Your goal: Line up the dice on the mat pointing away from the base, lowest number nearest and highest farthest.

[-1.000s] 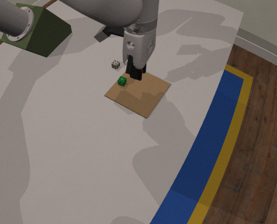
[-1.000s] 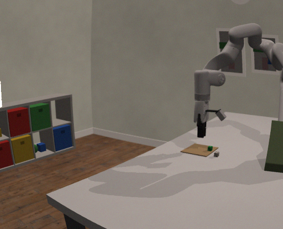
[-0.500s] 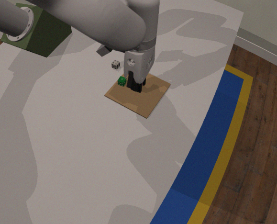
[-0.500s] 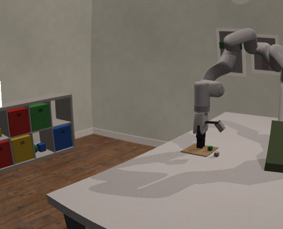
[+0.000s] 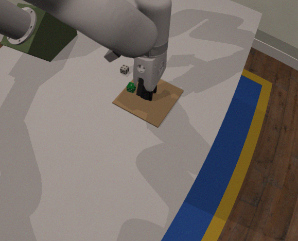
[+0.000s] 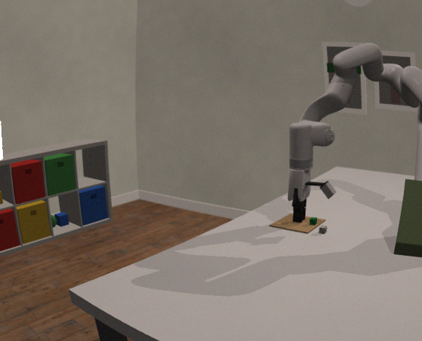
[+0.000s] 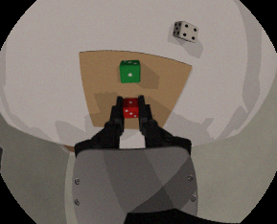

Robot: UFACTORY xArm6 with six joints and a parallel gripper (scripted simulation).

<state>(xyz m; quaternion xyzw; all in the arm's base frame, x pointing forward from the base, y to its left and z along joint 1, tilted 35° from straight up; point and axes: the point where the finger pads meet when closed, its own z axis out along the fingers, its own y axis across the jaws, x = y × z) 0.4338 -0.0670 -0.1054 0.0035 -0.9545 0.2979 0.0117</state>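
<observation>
The red die lies 10 mm below my hand. Round my hand: tan mat 30 mm below; green die 50 mm behind, 20 mm below; white die 100 mm behind, 60 mm to the left, 20 mm below.
</observation>
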